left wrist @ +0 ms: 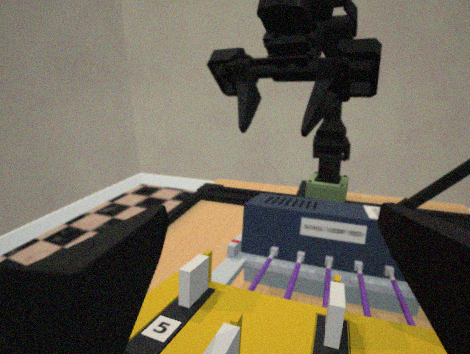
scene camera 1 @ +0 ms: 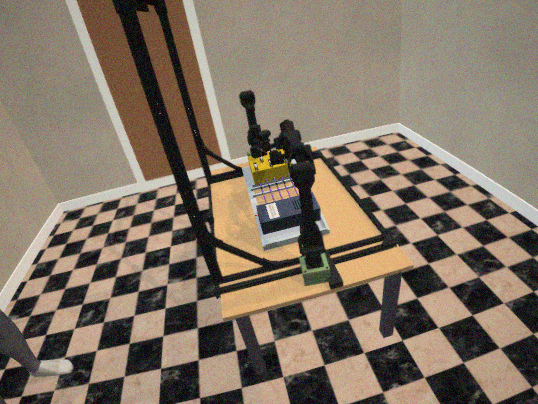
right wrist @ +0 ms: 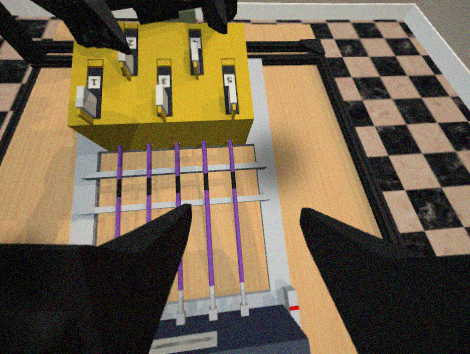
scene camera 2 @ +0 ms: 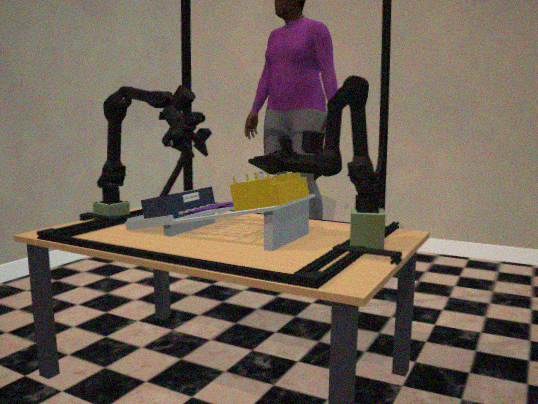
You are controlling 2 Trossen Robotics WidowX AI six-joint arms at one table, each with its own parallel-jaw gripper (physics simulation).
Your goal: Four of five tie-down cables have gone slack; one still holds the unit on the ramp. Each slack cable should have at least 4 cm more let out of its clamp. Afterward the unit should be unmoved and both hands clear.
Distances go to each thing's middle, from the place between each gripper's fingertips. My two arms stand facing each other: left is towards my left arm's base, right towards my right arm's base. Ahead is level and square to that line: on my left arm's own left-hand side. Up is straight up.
I see my left gripper 50 mm short of the clamp 5 [left wrist: 193, 277] and 60 mm above it. The rest, counted from my left hand: grey ramp [scene camera 2: 283, 224] (40 mm behind, 140 mm to the right, 190 mm below).
My right hand is 20 cm above the grey ramp, 7 cm past it and 2 cm to the right of it. Also, from my right hand: clamp 5: 17 cm to the left, 7 cm below, 2 cm ahead.
